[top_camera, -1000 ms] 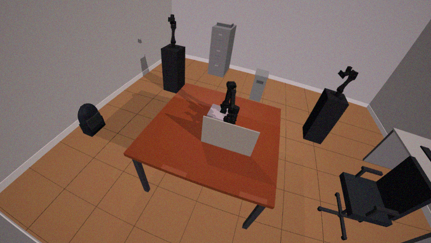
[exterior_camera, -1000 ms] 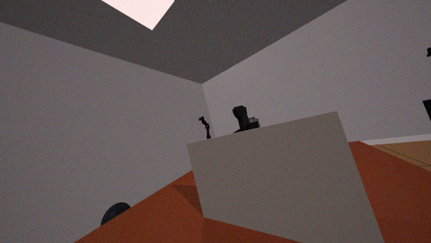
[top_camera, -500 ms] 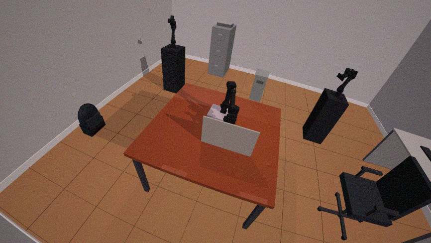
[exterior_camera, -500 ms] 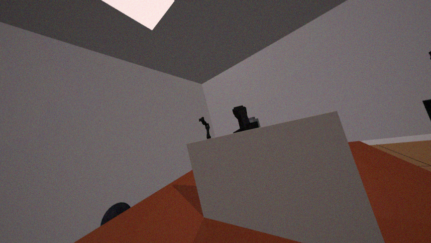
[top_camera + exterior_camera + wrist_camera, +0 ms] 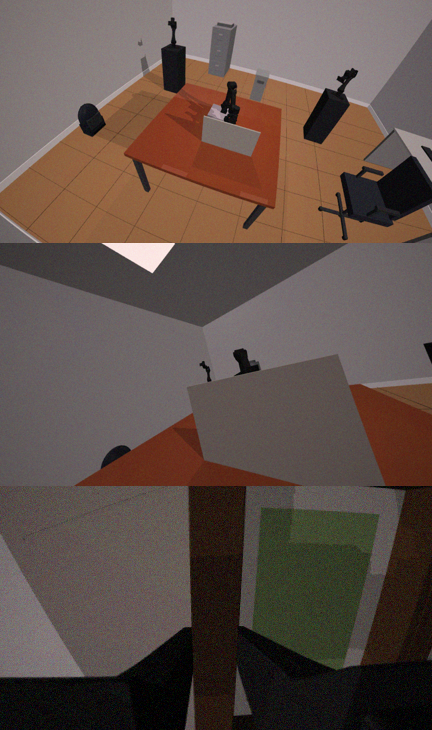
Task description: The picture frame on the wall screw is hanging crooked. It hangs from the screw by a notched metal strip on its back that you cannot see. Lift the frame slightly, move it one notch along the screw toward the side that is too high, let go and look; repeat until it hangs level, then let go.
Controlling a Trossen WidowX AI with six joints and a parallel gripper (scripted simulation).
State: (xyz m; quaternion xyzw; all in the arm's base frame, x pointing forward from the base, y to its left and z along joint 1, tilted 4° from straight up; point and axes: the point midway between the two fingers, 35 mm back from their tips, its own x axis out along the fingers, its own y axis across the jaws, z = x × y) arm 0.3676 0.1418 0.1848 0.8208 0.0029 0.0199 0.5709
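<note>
Now: gripper tip 5 cm above the brown picture frame, 1 cm to the right of it and 1 cm short of it. From my gripper tip the other things lie so: grey wall panel (7 cm below, 2 cm ahead, 1 cm to the left).
</note>
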